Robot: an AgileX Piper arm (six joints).
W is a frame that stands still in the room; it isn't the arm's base.
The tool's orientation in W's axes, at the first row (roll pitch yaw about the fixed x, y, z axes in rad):
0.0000 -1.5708 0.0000
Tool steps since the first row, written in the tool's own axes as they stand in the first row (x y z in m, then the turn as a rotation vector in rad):
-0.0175 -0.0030 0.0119 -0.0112 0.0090 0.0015
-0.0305 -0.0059 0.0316 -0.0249 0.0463 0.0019
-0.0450 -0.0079 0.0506 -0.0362 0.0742 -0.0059
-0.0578 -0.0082 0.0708 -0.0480 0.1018 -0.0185
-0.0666 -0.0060 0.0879 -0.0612 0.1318 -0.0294
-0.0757 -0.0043 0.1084 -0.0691 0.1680 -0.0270
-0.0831 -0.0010 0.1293 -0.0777 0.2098 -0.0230
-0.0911 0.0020 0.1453 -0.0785 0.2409 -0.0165
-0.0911 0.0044 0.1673 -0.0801 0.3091 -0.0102
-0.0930 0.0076 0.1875 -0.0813 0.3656 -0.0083
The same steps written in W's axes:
-0.0119 -0.0030 -0.0175 -0.0015 0.0090 -0.0112
-0.0316 -0.0059 -0.0305 -0.0019 0.0463 -0.0249
-0.0506 -0.0079 -0.0450 0.0059 0.0742 -0.0362
-0.0708 -0.0082 -0.0578 0.0185 0.1018 -0.0480
-0.0879 -0.0060 -0.0666 0.0294 0.1318 -0.0612
-0.1084 -0.0043 -0.0757 0.0270 0.1680 -0.0691
-0.1293 -0.0010 -0.0831 0.0230 0.2098 -0.0777
-0.1453 0.0020 -0.0911 0.0165 0.2409 -0.0785
-0.1673 0.0044 -0.0911 0.0102 0.3091 -0.0801
-0.1875 0.0076 -0.0930 0.0083 0.3656 -0.0813

